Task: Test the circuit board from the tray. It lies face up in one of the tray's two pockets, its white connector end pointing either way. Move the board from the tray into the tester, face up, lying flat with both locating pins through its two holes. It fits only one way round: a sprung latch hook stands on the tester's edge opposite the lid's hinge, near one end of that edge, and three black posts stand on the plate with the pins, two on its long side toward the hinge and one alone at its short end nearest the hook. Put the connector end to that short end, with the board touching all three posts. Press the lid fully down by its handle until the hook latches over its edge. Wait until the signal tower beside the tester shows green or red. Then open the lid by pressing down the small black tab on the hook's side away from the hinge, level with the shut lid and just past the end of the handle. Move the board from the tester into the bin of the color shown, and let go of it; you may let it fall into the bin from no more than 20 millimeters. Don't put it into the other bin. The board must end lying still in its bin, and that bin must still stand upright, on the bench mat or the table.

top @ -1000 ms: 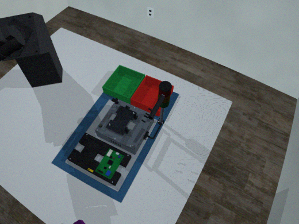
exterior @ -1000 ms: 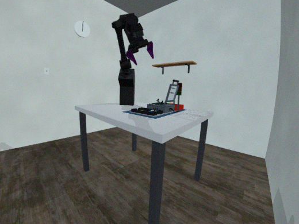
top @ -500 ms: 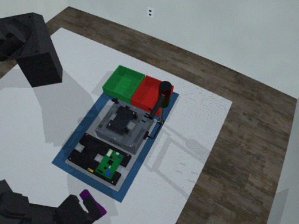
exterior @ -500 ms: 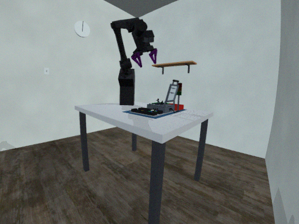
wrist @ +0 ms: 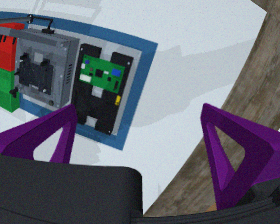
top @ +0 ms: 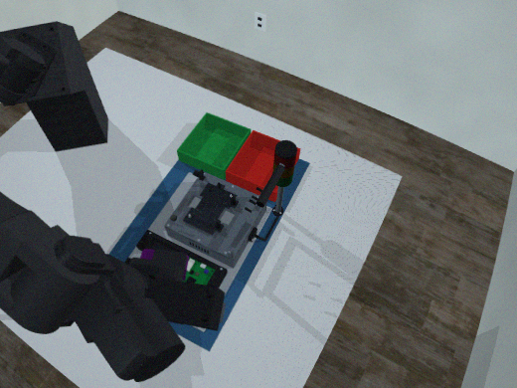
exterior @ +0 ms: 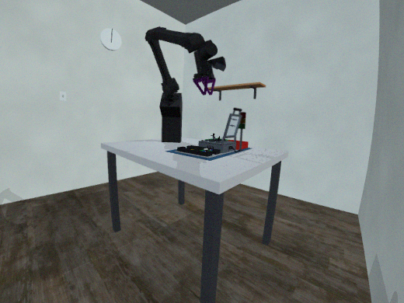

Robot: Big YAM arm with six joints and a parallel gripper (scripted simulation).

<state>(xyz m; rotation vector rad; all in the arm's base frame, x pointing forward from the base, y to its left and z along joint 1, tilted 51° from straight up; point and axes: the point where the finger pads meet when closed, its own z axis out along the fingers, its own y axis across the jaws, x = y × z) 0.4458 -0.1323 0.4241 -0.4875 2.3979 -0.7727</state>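
My gripper is now 300 mm above the green circuit board, 140 mm to the right of it and 60 mm past it. The rest, counted from my hand: black latch hook (380 mm to the left, 230 mm below, 110 mm behind); red bin (500 mm to the left, 310 mm below, 20 mm ahead); tester lid (290 mm to the left, 140 mm below, 60 mm ahead).
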